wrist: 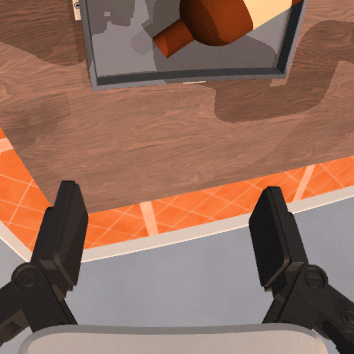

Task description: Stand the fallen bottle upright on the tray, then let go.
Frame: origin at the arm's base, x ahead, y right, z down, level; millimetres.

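Seen in the pictures: gripper, fingertip midpoint: (170,201).
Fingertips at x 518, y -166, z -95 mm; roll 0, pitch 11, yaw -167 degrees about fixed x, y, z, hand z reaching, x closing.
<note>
A point is followed by its place in that frame.
A brown bottle (216,22) @[x 439, y -152, z 69 mm] with a cream label lies on its side in the tray, at the top of the wrist view. Its neck points down and to the left, and its far end is cut off by the top edge of the view. The grey tray (190,80) @[x 461, y -237, z 121 mm] has a low dark rim, and part of it shows. My gripper (170,201) @[x 518, y -166, z -95 mm] is wide open with nothing between its fingers. In the view it appears below the tray, apart from the bottle.
The tray stands on a brown wooden table (150,135) @[x 527, y -327, z 146 mm]. Beyond the table's edge are an orange tiled floor (185,207) and a grey-blue surface with a pale border. A small light-coloured piece (77,10) @[x 562, y -126, z 131 mm] shows beside the tray's left wall. Shadows fall across the table and tray.
</note>
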